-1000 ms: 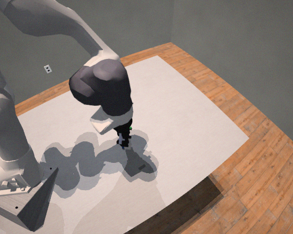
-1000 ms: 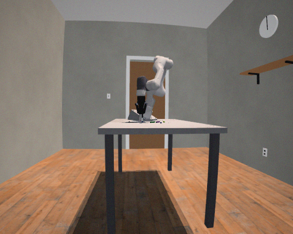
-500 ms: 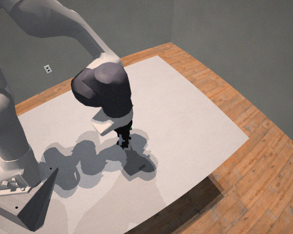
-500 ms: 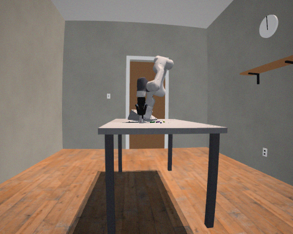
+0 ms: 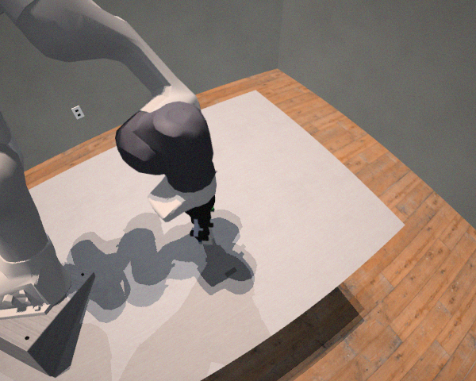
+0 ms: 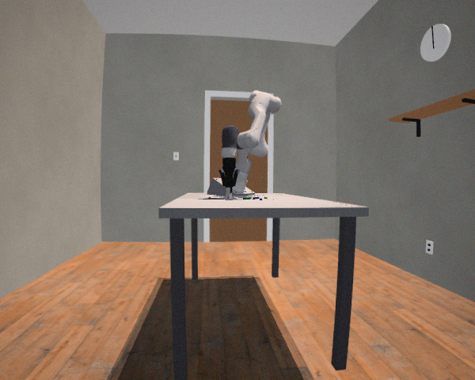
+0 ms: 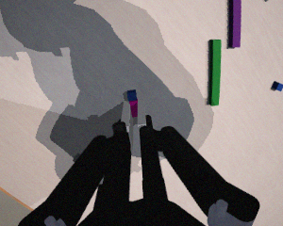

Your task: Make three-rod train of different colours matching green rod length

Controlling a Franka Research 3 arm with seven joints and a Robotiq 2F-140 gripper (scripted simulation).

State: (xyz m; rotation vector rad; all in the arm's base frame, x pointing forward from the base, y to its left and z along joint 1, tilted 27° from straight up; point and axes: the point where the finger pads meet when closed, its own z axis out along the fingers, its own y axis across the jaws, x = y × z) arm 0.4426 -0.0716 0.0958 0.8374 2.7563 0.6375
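The magenta rod is 30 mm below my hand. Also, from my hand: green rod: 20 mm ahead, 110 mm to the left, 30 mm below; grey rod: 20 mm ahead, 110 mm to the right, 30 mm below; purple rod: 20 mm behind, 160 mm to the left, 30 mm below.
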